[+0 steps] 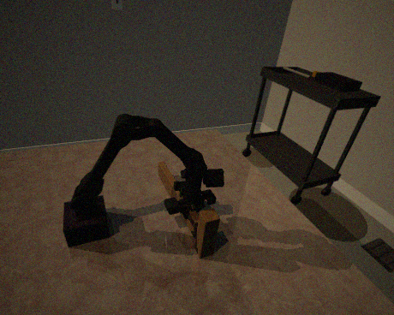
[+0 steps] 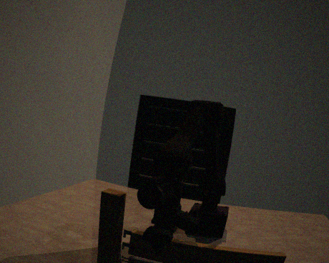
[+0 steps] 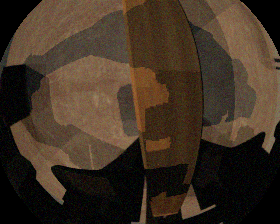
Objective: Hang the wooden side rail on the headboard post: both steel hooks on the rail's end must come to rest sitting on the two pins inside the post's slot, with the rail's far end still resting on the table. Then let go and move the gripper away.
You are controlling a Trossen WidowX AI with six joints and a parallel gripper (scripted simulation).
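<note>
The headboard post is 13 cm to the right of my gripper tip and 5 cm above it.
</note>
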